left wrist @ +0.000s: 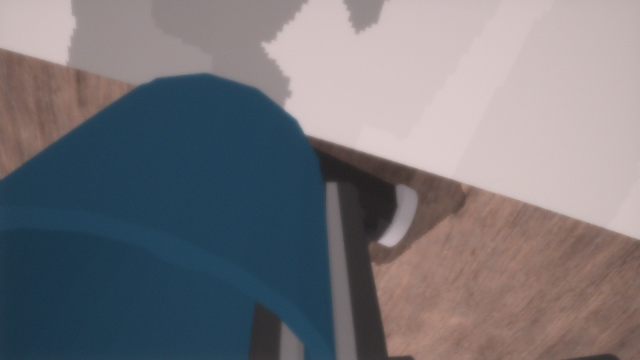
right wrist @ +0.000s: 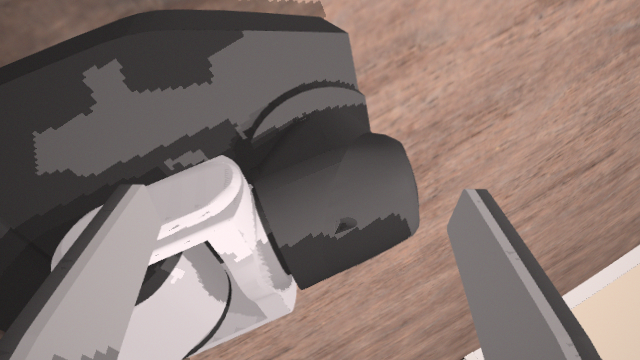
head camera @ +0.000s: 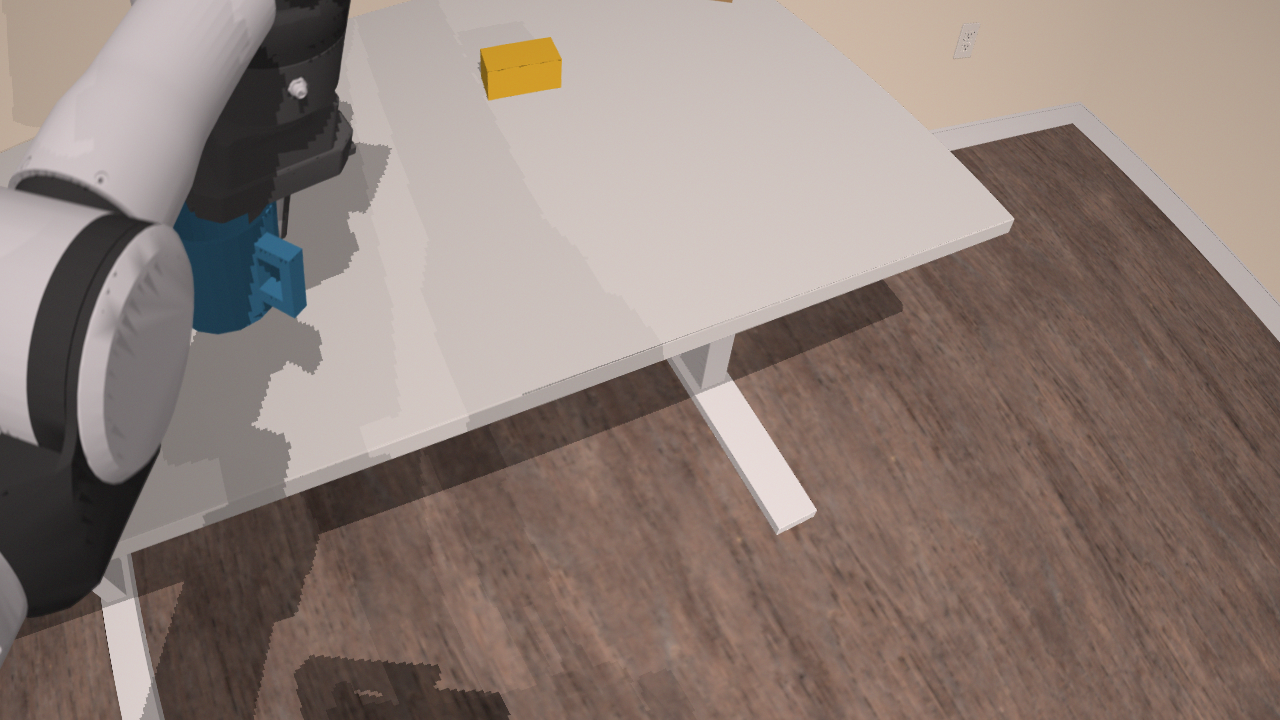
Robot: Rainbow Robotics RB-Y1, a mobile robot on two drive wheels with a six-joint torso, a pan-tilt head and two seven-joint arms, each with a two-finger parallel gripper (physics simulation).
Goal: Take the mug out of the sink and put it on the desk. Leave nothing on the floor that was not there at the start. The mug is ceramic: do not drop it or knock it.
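Frame: origin at the robot's base, x up, y left, z back, level; millimetres.
Seen in the pictures: left gripper, fingertip midpoint: [left wrist: 314, 204]; right gripper, fingertip midpoint: [right wrist: 305, 207]; robot's base at its link origin: [left wrist: 323, 165].
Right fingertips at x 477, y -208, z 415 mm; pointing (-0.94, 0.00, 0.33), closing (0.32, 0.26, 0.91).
Note:
Pixels of each thing's top centre, then the offset from my right fingertips to it. Level surfaces: height alone.
- blue mug at its top centre: [head camera: 218, 203] dx +508, dy +315, dz -863 mm
- white desk at its surface level: dx +244 mm
- yellow box at its top centre: [head camera: 520, 53] dx +289, dy +37, dz -1313 mm
- wood floor at its surface level: dx -476 mm
A blue mug [head camera: 223, 282] [left wrist: 200, 150] shows below the left gripper's dark body in the head view, its handle toward the right. My left gripper [left wrist: 314, 204] is shut on the mug's wall, with one finger inside and one outside. In the head view the mug overlaps the white desk [head camera: 716, 179] [left wrist: 500, 125]; in the left wrist view its lower end overlaps the desk's edge, with floor on both sides. Its height over the desk cannot be told. My right gripper [right wrist: 305, 207] is open, its fingers wide apart above the floor and robot base. The sink does not show.
A yellow box [head camera: 523, 71] stands on the desk's far part. A sliver of a brown object [head camera: 720, 0] shows at the top edge. A white desk foot [head camera: 756, 456] stands on the wood floor [head camera: 939, 537]. The dark robot base [right wrist: 175, 100] lies beyond the right fingers.

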